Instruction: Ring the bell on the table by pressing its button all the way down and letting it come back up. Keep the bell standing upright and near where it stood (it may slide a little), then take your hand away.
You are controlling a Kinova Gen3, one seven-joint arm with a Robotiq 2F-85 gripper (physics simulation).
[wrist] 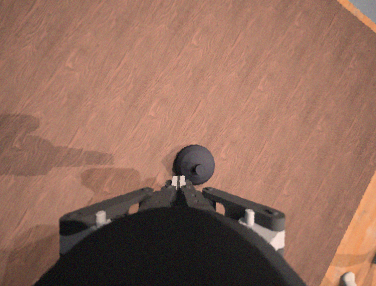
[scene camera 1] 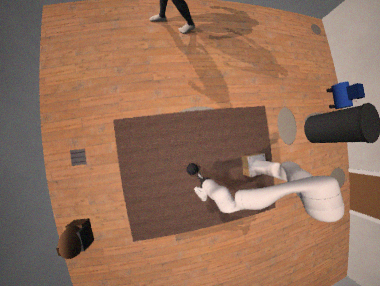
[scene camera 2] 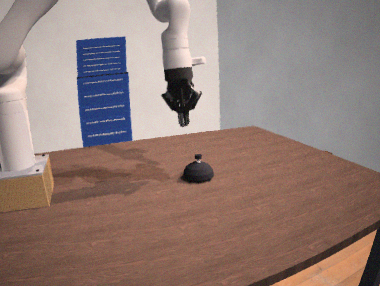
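Where they show: gripper, fingertip midpoint: (wrist: 178, 184) (scene camera 1: 199, 177) (scene camera 2: 184, 126); arm's base at its link origin: (scene camera 1: 257, 165) (scene camera 2: 19, 165).
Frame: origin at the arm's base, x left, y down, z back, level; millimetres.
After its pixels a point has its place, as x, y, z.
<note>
The bell, a dark dome (scene camera 1: 192, 169) {-75, 26, -490} (scene camera 2: 198, 172) {-98, 61, -469} (wrist: 194, 165) {-58, 44, -484}, stands upright on the brown table (scene camera 1: 155, 140) {-317, 90, -709} (scene camera 2: 280, 200) {-294, 90, -589} (wrist: 125, 65) {152, 90, -597}. Its small button (scene camera 2: 198, 156) {-74, 26, -481} (wrist: 197, 169) {-61, 24, -482} stands up on top, with a light stem under it. My gripper (scene camera 1: 200, 175) {-29, -49, -463} (scene camera 2: 184, 125) {-29, -49, -463} (wrist: 178, 184) {-29, -49, -463} is shut and empty, pointing down. It hangs above the table, higher than the button and apart from it. In scene camera 2 the fingertips are a little to the left of the button; in the wrist view the button is slightly right of and above the fingertips.
The arm's base block (scene camera 1: 247, 166) {-8, 25, -73} (scene camera 2: 25, 190) {-83, 41, -19} stands on the table, at the left in scene camera 2. A black cylinder (scene camera 1: 340, 125) and a blue object (scene camera 1: 342, 95) are off the table at the right in scene camera 1. A brown chair-like object (scene camera 1: 75, 240) is at the lower left.
</note>
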